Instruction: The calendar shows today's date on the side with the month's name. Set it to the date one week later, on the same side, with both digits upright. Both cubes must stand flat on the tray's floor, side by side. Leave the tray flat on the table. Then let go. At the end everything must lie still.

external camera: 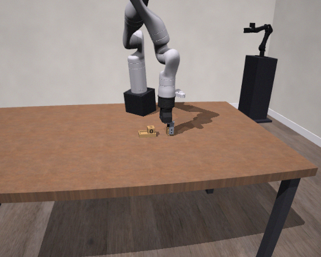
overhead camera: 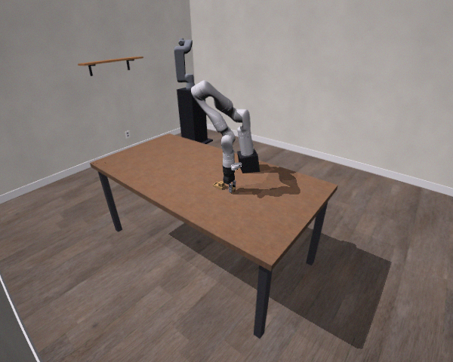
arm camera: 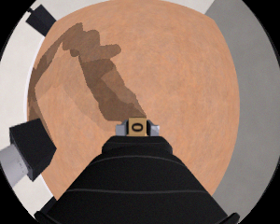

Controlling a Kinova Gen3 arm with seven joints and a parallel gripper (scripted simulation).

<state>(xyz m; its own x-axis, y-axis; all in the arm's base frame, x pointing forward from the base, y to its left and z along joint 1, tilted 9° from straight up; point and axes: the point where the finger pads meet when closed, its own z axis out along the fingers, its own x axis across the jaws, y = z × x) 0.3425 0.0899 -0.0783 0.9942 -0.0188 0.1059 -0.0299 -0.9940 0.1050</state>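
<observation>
My hand is 110 mm to the left of the wooden tray, 20 mm above it and 10 mm past it.
</observation>
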